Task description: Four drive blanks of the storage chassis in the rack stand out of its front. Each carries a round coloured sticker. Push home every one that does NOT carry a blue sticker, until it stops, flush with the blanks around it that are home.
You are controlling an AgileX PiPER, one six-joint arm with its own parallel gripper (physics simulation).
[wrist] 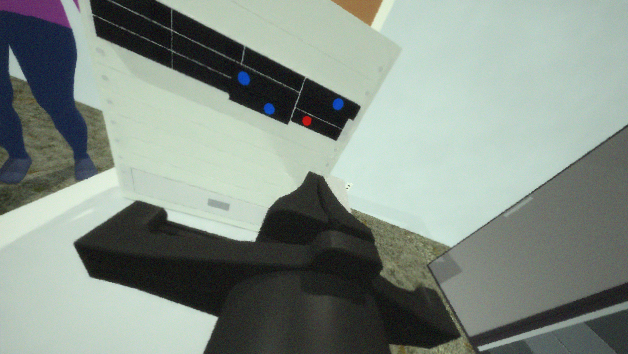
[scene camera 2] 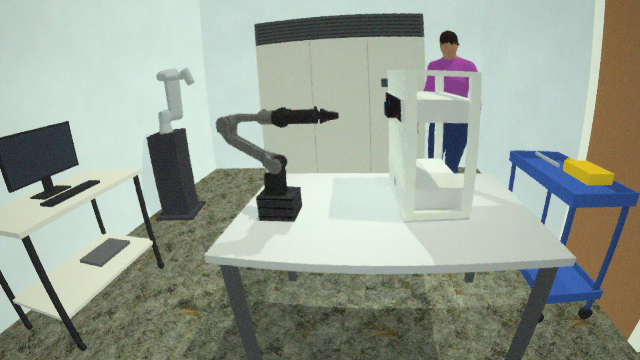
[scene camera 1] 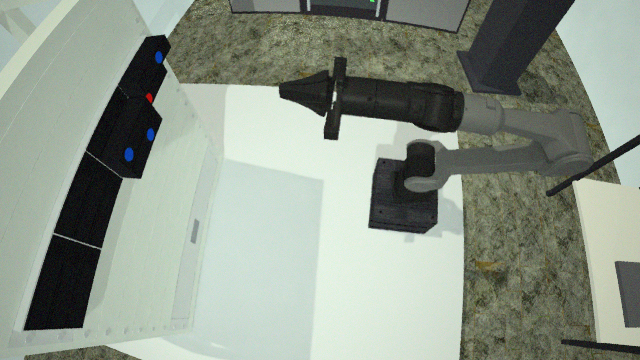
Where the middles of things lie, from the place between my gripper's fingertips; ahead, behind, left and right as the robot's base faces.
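Relative to the white rack (scene camera 2: 417, 184), my hand is at present 110 mm to the right of it, 120 mm above it and 390 mm short of it.
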